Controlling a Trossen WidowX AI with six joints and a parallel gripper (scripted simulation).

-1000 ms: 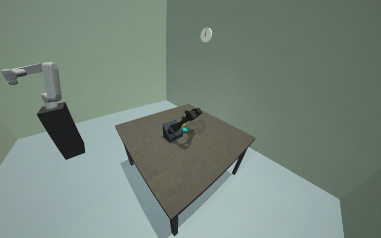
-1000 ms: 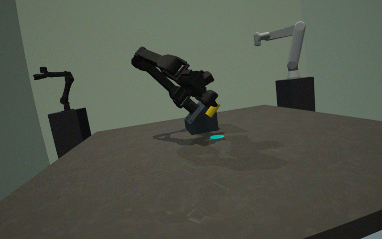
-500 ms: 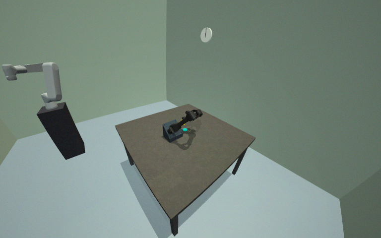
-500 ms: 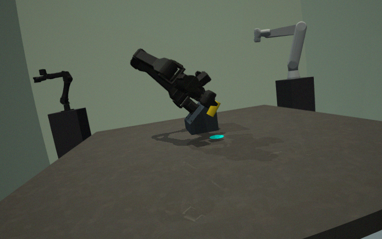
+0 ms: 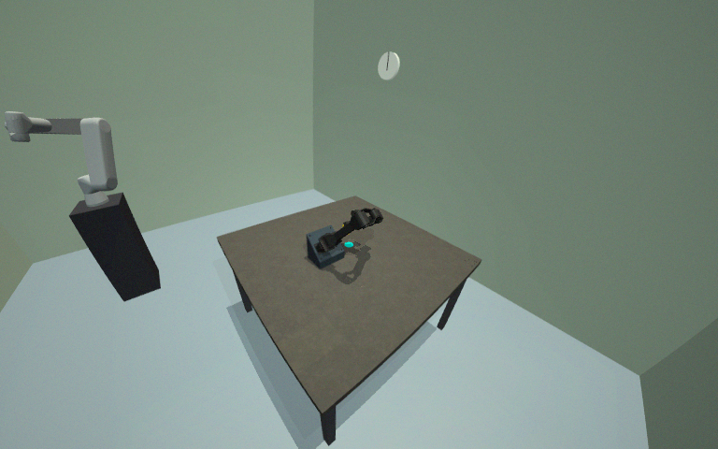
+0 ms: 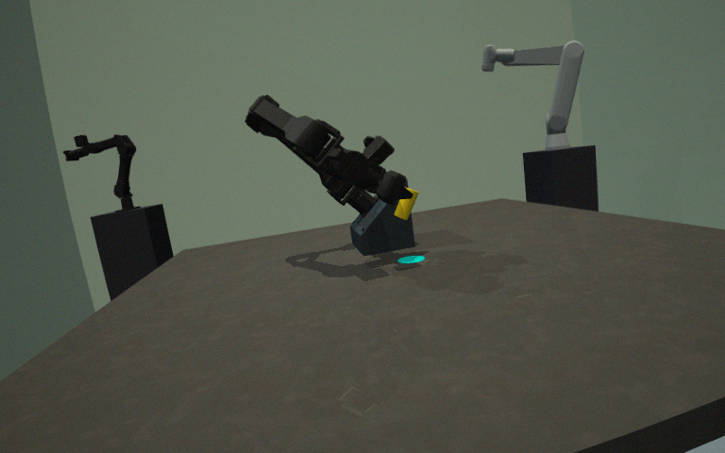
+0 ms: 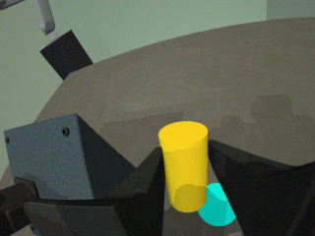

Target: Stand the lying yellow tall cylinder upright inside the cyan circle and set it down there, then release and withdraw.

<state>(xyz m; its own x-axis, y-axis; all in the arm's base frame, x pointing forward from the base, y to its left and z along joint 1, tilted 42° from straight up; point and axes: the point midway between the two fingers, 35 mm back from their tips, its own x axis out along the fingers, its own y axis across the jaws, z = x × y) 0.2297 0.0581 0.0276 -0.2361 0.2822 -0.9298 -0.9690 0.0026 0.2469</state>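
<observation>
Right now the cyan circle is 20 mm ahead of my gripper tip, 20 mm to the right of it and 140 mm below it. From my gripper tip the other things lie so: yellow tall cylinder: 10 mm to the right, 20 mm below.
</observation>
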